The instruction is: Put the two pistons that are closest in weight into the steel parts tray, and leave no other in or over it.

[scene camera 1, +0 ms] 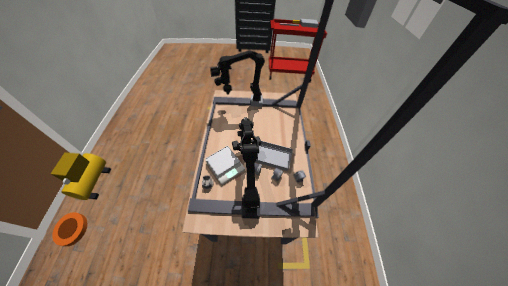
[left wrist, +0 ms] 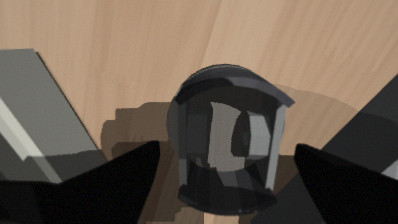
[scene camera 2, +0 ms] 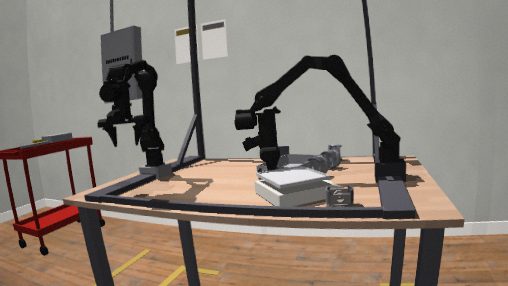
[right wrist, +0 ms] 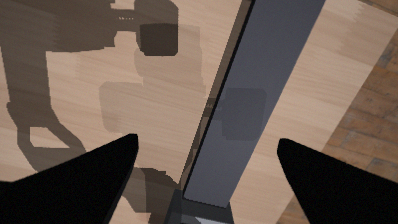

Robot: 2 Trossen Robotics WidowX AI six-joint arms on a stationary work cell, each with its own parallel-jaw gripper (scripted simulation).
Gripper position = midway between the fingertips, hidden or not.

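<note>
The left gripper (scene camera 2: 271, 174) is visible, and the left gripper appears in the left wrist view (left wrist: 226, 149) too. The scene also has the right gripper (scene camera 2: 126, 146); the right gripper is visible in the right wrist view (right wrist: 208, 143) as well. A steel parts tray (scene camera 1: 272, 155) is part of the scene, while the steel parts tray is out of frame in the right wrist view.
</note>
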